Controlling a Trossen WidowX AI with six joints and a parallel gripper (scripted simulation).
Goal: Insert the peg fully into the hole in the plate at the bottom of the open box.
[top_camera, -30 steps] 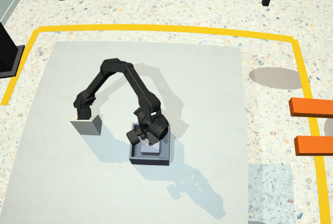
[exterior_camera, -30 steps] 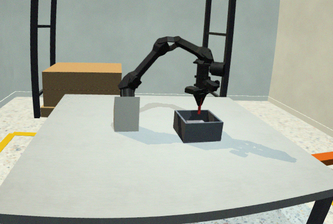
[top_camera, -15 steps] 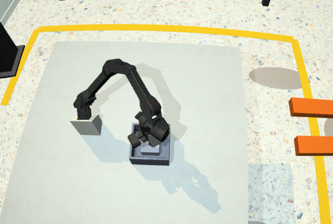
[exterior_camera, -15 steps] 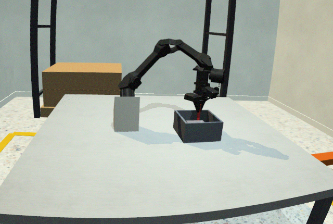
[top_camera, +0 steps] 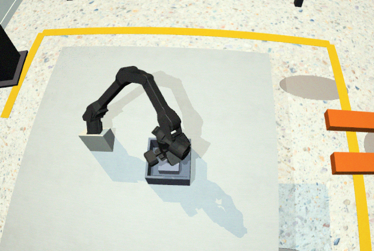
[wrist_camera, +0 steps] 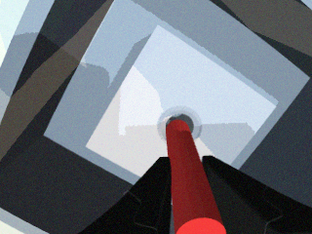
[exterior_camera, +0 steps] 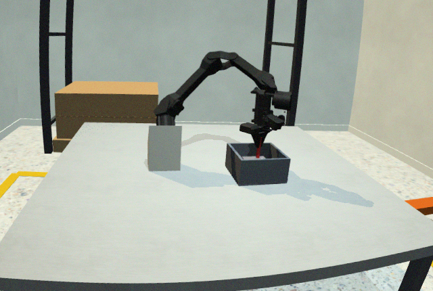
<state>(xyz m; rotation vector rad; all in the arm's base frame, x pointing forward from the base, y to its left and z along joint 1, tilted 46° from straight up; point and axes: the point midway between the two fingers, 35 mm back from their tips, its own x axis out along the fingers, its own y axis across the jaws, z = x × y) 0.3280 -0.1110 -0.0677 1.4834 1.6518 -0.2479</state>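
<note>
Right now the plate is 100 mm below my hand. Also, from my hand: red peg (40 mm below); then dark grey box (120 mm below).
</note>
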